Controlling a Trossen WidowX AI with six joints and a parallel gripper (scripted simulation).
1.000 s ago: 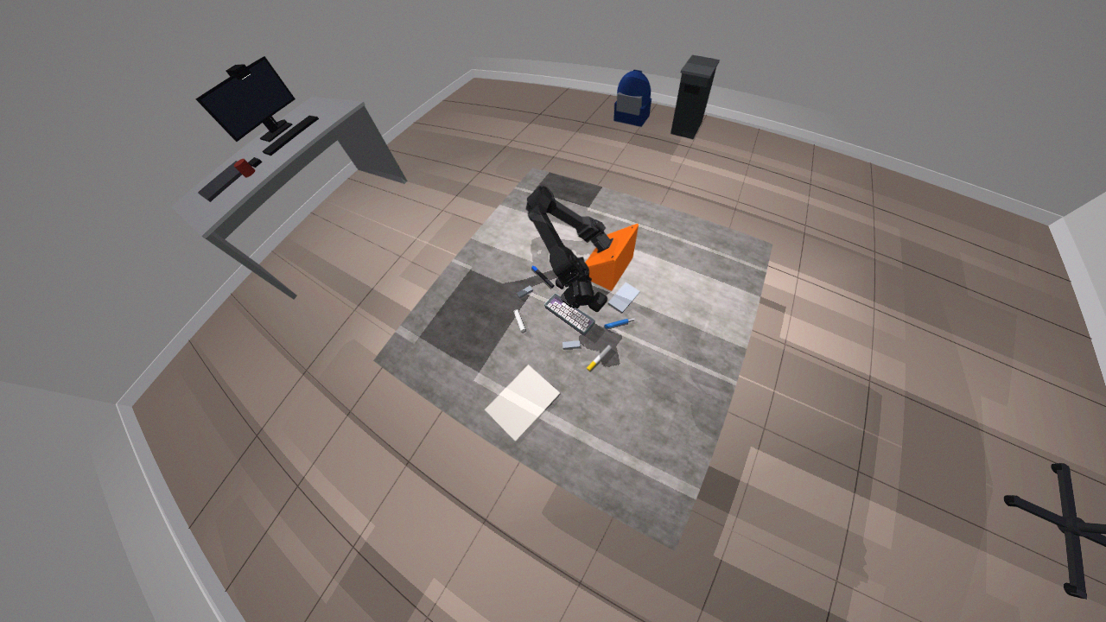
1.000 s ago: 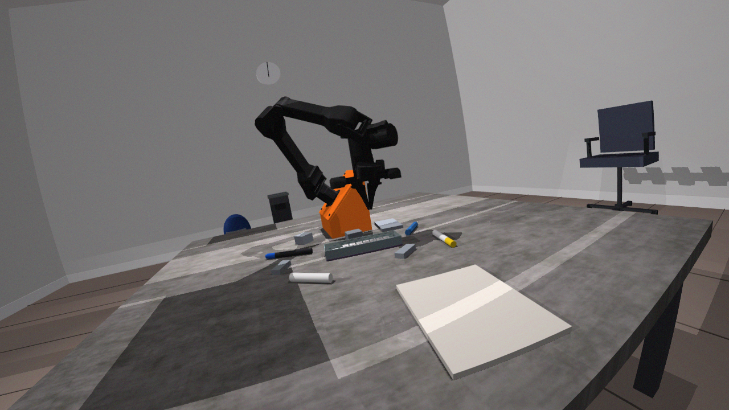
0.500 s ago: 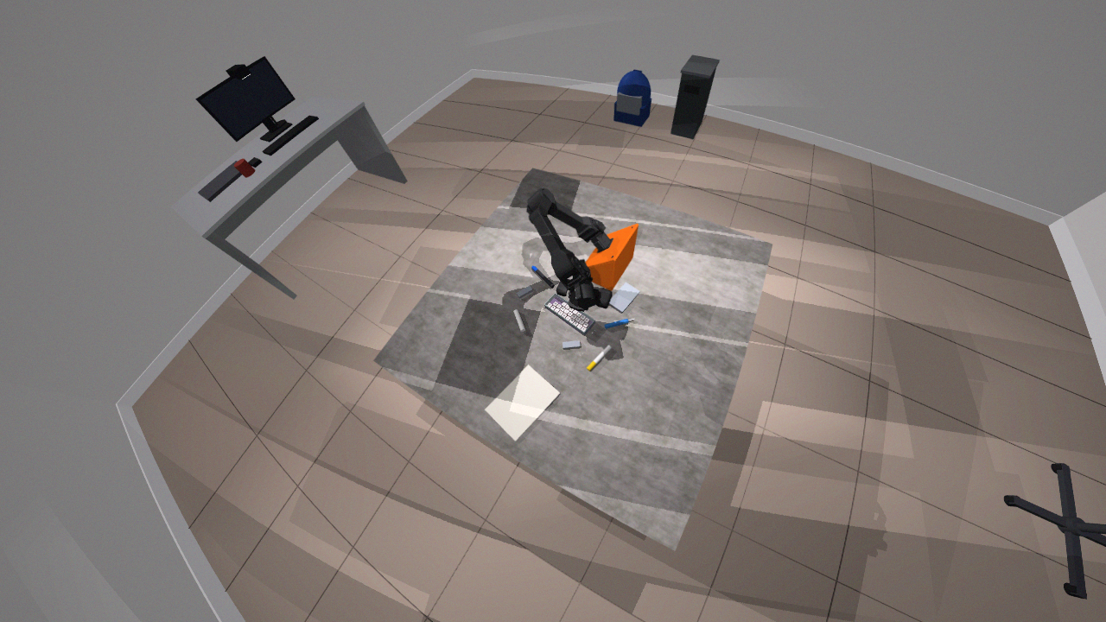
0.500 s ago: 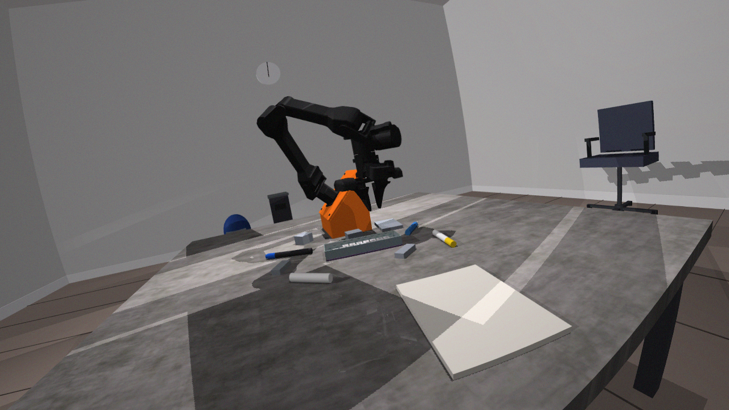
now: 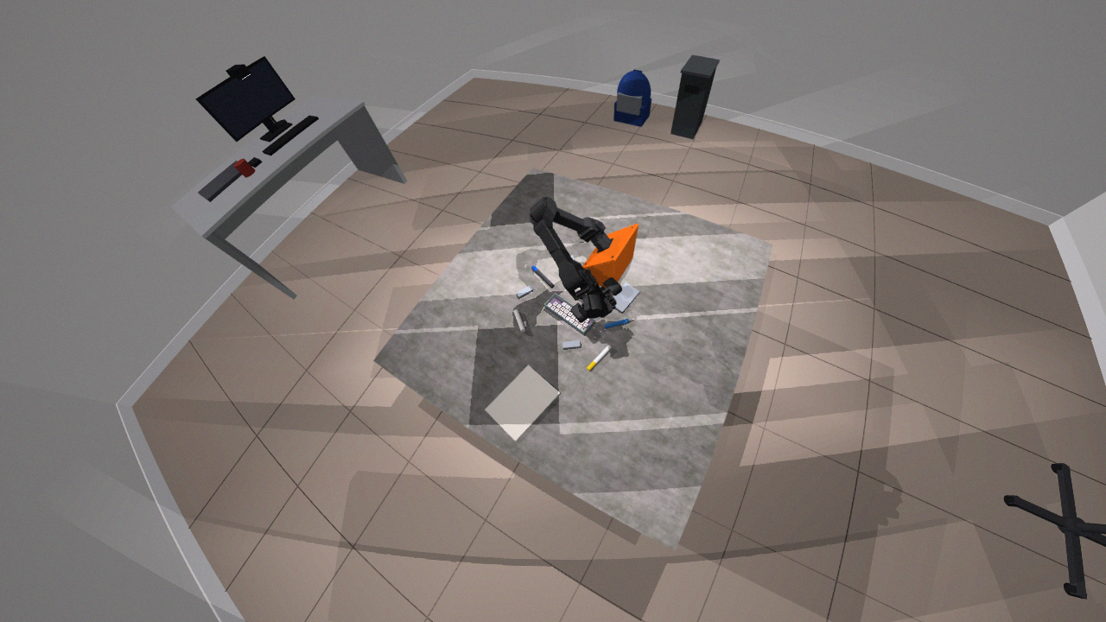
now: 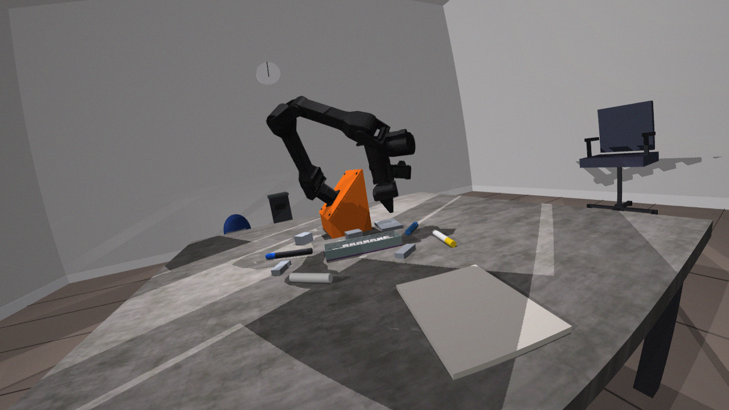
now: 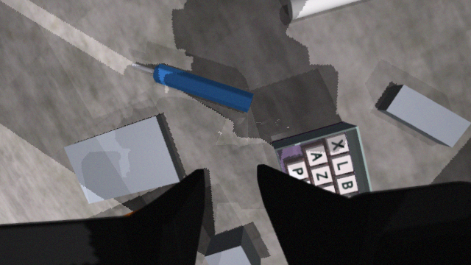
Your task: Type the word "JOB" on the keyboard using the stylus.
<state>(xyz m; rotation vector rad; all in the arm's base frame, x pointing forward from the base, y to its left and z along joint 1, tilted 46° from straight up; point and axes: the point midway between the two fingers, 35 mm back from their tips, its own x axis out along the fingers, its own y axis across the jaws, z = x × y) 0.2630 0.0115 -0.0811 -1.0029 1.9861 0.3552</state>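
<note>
Now: the blue stylus 90 mm to the left of my gripper tip, 70 mm below it and 20 mm behind it. Also, from my gripper tip: white cylinder 300 mm to the right, 120 mm ahead, 70 mm below; yellow-capped marker 170 mm ahead, 70 mm below, 40 mm to the left; flat grey slab 120 mm behind, 70 mm below, 60 mm to the left.
</note>
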